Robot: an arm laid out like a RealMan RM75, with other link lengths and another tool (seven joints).
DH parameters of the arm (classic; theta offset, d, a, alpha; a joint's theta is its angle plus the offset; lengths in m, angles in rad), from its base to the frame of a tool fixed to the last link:
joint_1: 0 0.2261 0 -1.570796
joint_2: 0 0 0 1.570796
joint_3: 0 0.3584 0 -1.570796
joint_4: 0 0 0 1.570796
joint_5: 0 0.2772 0 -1.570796
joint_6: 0 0 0 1.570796
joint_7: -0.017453 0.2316 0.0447 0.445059
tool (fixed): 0 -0.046 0 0
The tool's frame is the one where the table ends.
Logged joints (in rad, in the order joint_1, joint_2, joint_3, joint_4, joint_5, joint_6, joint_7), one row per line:
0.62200, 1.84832, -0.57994, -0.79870, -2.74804, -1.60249, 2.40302
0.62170, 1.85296, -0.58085, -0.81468, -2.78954, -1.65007, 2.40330
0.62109, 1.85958, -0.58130, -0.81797, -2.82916, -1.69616, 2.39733
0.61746, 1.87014, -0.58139, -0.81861, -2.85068, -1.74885, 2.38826
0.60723, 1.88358, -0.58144, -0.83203, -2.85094, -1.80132, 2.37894
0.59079, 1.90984, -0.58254, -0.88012, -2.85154, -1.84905, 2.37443
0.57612, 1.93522, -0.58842, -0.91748, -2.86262, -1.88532, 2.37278
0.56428, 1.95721, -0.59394, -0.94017, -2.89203, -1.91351, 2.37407
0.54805, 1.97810, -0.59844, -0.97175, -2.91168, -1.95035, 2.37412
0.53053, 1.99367, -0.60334, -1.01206, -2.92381, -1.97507, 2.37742
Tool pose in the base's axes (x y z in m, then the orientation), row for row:
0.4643, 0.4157, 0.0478, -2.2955, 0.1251, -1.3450
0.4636, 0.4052, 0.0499, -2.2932, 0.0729, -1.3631
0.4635, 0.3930, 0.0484, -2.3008, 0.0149, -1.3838
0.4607, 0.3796, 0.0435, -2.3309, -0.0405, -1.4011
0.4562, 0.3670, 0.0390, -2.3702, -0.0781, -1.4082
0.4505, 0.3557, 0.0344, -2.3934, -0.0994, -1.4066
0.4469, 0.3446, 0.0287, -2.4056, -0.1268, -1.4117
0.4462, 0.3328, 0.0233, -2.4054, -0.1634, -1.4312
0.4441, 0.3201, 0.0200, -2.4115, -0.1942, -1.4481
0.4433, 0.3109, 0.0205, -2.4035, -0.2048, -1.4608
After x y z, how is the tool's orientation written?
As angles about the fixed x, y, z axes (roll, pitch, yaw), in radians.
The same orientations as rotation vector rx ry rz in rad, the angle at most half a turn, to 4 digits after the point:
-1.7974, 1.5161, -0.5441
-1.8161, 1.5235, -0.6072
-1.8438, 1.5380, -0.6711
-1.8881, 1.5643, -0.7162
-1.9341, 1.5906, -0.7327
-1.9641, 1.6006, -0.7393
-1.9853, 1.6100, -0.7626
-1.9935, 1.6254, -0.8094
-2.0043, 1.6436, -0.8448
-1.9967, 1.6502, -0.8660

